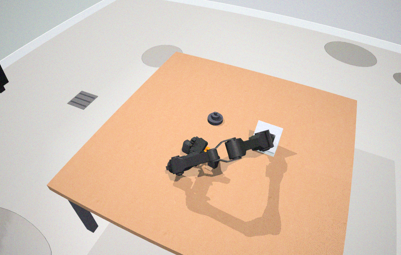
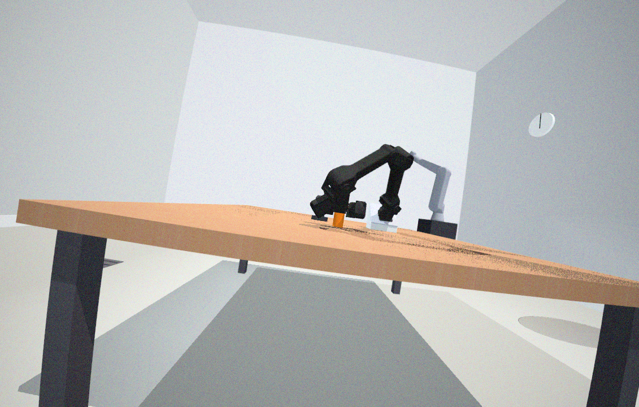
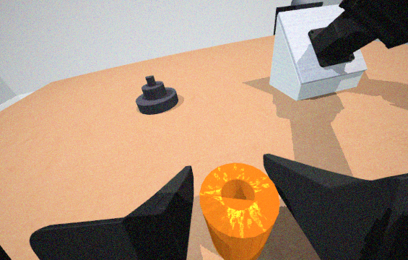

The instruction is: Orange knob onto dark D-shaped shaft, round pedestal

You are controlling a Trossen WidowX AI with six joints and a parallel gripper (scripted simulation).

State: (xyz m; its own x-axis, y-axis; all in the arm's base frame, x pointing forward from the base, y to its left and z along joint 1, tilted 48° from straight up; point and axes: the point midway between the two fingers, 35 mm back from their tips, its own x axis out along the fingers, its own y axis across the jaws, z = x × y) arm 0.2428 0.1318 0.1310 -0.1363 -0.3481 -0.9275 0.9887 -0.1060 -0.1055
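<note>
My gripper tip is 30 mm to the right of the orange knob and 20 mm above it. The rest, counted from my gripper tip: pedestal 230 mm to the right, 70 mm ahead, 20 mm below.
</note>
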